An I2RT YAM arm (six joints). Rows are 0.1 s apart.
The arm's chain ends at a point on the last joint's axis. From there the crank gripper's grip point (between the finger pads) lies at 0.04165 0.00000 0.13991 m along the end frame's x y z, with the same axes.
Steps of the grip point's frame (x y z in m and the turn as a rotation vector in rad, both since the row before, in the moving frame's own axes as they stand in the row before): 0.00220 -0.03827 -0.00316 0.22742 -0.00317 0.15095; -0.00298 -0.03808 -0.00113 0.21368 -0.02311 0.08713; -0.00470 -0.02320 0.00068 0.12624 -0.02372 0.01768; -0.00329 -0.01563 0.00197 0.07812 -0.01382 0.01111; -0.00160 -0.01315 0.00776 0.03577 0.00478 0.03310; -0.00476 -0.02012 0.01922 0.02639 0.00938 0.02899; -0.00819 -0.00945 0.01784 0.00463 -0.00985 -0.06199; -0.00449 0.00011 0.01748 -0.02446 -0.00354 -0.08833; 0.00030 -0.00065 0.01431 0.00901 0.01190 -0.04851; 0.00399 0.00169 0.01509 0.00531 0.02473 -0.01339; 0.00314 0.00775 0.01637 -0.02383 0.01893 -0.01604; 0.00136 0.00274 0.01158 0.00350 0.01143 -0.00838
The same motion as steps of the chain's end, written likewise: 0.00072 -0.01301 -0.00040 0.22742 -0.00317 0.15095; -0.00090 -0.01181 0.00075 0.21368 -0.02311 0.08713; -0.00153 -0.00623 0.00080 0.12624 -0.02372 0.01768; -0.00141 -0.00514 0.00182 0.07812 -0.01382 0.01111; -0.00233 -0.00954 0.00803 0.03577 0.00478 0.03310; -0.00611 -0.01766 0.01965 0.02639 0.00938 0.02899; -0.00671 -0.00626 0.01744 0.00463 -0.00985 -0.06199; -0.00398 0.00034 0.01733 -0.02446 -0.00354 -0.08833; -0.00128 0.00267 0.01483 0.00901 0.01190 -0.04851; 0.00055 0.00301 0.01617 0.00531 0.02473 -0.01339; 0.00048 0.00512 0.01722 -0.02383 0.01893 -0.01604; -0.00023 0.00358 0.01207 0.00350 0.01143 -0.00838
